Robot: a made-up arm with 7 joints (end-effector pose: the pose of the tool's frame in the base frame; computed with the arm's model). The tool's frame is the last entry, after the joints. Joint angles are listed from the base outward.
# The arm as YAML. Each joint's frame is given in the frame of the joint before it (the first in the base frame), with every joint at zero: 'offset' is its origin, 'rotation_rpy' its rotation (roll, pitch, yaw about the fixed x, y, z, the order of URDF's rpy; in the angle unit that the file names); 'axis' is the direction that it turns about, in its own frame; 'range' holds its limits. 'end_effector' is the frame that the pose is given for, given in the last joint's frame.
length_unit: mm
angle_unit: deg
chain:
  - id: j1
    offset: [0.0, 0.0, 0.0]
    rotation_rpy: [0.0, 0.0, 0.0]
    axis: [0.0, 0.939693, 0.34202]
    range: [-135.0, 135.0]
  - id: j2
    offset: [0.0, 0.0, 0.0]
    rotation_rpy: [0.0, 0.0, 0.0]
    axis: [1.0, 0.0, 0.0]
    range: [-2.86, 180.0]
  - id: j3
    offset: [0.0, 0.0, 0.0]
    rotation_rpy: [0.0, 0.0, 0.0]
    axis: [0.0, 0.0, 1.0]
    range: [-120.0, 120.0]
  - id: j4
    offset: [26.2, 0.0, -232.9]
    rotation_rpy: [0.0, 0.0, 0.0]
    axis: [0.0, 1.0, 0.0]
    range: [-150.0, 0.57]
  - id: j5
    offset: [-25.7, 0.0, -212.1]
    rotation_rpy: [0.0, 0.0, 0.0]
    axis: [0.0, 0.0, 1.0]
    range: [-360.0, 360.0]
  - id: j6
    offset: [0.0, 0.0, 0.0]
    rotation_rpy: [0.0, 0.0, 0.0]
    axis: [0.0, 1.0, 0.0]
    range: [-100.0, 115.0]
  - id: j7
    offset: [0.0, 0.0, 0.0]
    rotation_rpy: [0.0, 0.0, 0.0]
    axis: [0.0, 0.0, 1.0]
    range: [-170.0, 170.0]
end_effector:
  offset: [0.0, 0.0, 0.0]
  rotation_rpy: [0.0, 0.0, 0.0]
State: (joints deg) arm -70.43 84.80 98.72 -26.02 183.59 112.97 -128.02
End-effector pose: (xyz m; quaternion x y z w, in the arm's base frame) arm 0.0885 0.4238 0.1043 -0.2760 0.6526 0.0377 0.7046
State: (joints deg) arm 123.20 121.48 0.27 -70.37 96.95 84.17 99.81
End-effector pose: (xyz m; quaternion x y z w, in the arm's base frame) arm -0.0635 0.3768 -0.0950 0.7838 0.3216 0.4983 0.1839
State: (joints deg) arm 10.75 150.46 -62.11 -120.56 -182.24 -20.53 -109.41
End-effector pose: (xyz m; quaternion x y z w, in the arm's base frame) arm 0.0920 0.2495 0.0141 0.4183 -0.0341 -0.3139 0.8517
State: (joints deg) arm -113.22 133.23 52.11 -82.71 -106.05 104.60 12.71
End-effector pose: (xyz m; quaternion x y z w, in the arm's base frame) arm -0.3154 0.1711 0.0842 0.0409 -0.0624 -0.9630 0.2591
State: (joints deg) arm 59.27 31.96 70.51 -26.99 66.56 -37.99 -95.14
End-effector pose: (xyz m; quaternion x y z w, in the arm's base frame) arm -0.3309 0.2512 -0.1590 0.7597 0.3180 0.1242 0.5535
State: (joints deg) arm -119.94 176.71 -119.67 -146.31 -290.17 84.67 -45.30
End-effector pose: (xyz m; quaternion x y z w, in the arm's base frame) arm 0.0338 0.1758 -0.0158 0.1657 -0.1219 -0.3567 0.9113
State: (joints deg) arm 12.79 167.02 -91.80 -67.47 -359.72 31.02 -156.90
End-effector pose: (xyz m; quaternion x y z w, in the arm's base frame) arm 0.0307 0.2836 0.2791 0.5745 -0.7023 0.3045 0.2898
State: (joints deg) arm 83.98 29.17 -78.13 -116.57 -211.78 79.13 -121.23
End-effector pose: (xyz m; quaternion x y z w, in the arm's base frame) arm -0.1884 -0.1594 -0.1292 -0.7749 -0.4360 0.3090 0.3376
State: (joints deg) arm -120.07 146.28 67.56 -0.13 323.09 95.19 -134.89
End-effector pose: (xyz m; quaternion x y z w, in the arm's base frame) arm -0.2287 0.3818 -0.0015 0.3043 -0.4548 -0.1253 0.8275
